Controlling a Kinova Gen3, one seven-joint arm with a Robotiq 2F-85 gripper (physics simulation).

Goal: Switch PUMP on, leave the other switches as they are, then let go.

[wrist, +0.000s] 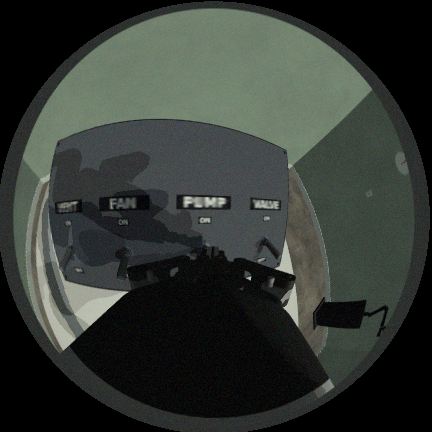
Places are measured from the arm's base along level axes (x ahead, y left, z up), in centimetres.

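Pixels of known places: gripper, fingertip midpoint: (212,253).
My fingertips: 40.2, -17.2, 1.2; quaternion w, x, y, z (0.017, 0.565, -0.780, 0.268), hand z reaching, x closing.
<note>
Behind a point stands the place of what it marks, as x, y, z.
The dark grey switch panel (220,165) @[51.7, -21.7, 4.2] fills the middle of the wrist view. The PUMP label (203,202) @[47.3, -18.2, 1.5] sits on it, with a small ON plate (205,220) @[44.9, -18.1, 0.3] below. My gripper (212,253) @[40.2, -17.2, 1.2] is shut with nothing between its fingers. Its fingertips are below the PUMP label, at the place of the PUMP switch, and hide nearly all of that switch. Its position and any contact cannot be told. The VENT lever (67,258) @[44.2, 6.2, 0.1], the FAN lever (123,265) @[41.6, -5.4, 0.8] and the VALVE lever (271,246) @[37.3, -28.3, 0.4] slant downward, away from their ON plates.
The FAN label (124,203) @[49.6, -7.1, 1.5] and VALVE label (265,204) @[44.9, -29.8, 1.5] flank PUMP, with the VENT label (68,206) @[52.1, 4.5, 1.6] at far left. A brown table surface (306,235) shows at the right. A black box-like object with a bent arm (341,314) is at the lower right. Shadows fall across the panel's left part.
</note>
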